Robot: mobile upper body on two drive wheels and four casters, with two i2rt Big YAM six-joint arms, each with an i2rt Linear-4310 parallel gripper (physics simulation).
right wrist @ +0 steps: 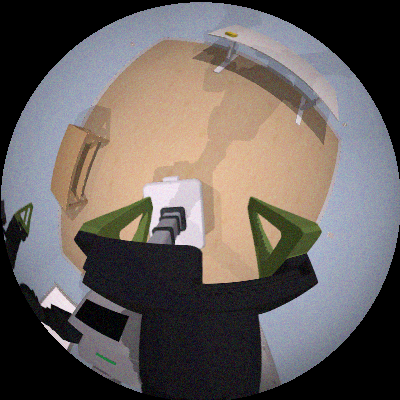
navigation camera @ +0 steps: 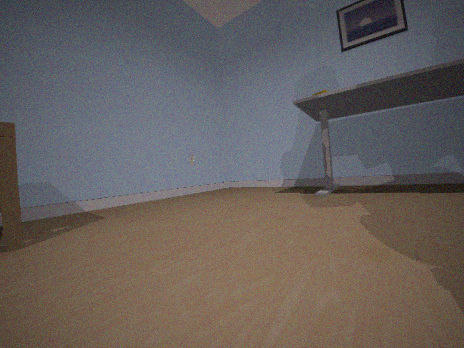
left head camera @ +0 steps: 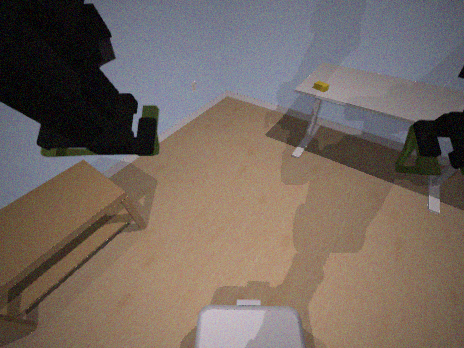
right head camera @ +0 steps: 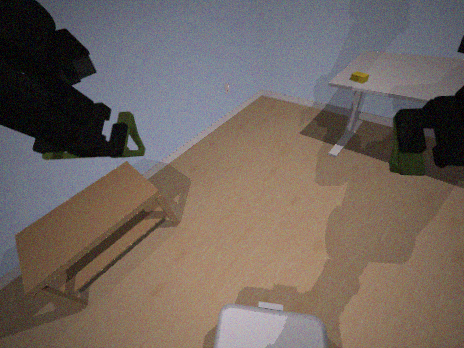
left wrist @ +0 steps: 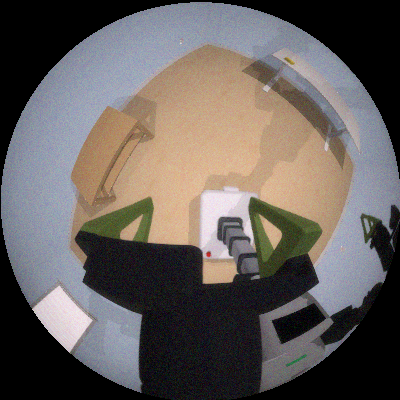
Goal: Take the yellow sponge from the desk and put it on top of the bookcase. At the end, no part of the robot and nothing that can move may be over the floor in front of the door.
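Frame: origin at the left arm's base, x ahead, y left, z up, level; millimetres.
Seen in the pictures: left gripper, fingertip midpoint: point(right wrist: 29, 205) point(left head camera: 127, 150) point(right head camera: 119, 152) point(left wrist: 200, 201); right gripper, fingertip midpoint: point(right wrist: 199, 201) point(left head camera: 428, 169) point(right head camera: 434, 168) point(left wrist: 364, 215).
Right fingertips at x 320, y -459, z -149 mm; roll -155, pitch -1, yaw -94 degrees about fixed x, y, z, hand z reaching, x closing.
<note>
A point is followed by its place in that frame.
The yellow sponge point(left head camera: 321, 86) {x 1751, y -836, z -653 mm} point(right head camera: 359, 77) {x 1750, y -835, z -653 mm} point(left wrist: 289, 61) {x 1749, y -837, z -666 mm} point(right wrist: 231, 34) {x 1744, y -844, z -658 mm} point(navigation camera: 320, 93) {x 1756, y -832, z -658 mm} lies near one end of the white desk point(left head camera: 372, 90) {x 1763, y -1271, z -690 mm} point(right head camera: 412, 75) {x 1799, y -1210, z -690 mm} point(left wrist: 320, 85) {x 1627, y -1269, z -690 mm} point(right wrist: 280, 52) {x 1676, y -1359, z -690 mm} point(navigation camera: 390, 92) {x 1661, y -1289, z -715 mm}. My left gripper point(left head camera: 102, 149) point(right head camera: 94, 151) point(left wrist: 200, 201) {x 344, y 7, z -133 mm} is open and empty, in the air at the left, far from the sponge. My right gripper point(left head camera: 440, 162) {x 320, y -459, z -149 mm} point(right wrist: 199, 201) {x 320, y -459, z -149 mm} is open and empty, in the air between the head cameras and the desk, apart from the sponge. I cannot make out the bookcase or the door for certain.
A low wooden table point(left head camera: 60, 215) {x 719, y 906, z -960 mm} point(right head camera: 90, 205) {x 750, y 1063, z -960 mm} point(left wrist: 105, 150) {x 669, y 881, z -960 mm} point(right wrist: 67, 162) {x 685, y 916, z -960 mm} with a lower shelf stands at the left by the wall. My white base point(left head camera: 250, 325) {x 234, y -230, z -1150 mm} point(right head camera: 272, 327) {x 243, y -239, z -1150 mm} stands between it and the desk. A white panel point(left wrist: 62, 317) shows at the lower left, its kind unclear. A picture point(navigation camera: 372, 22) {x 2100, y -1555, z 137 mm} hangs above the desk.
</note>
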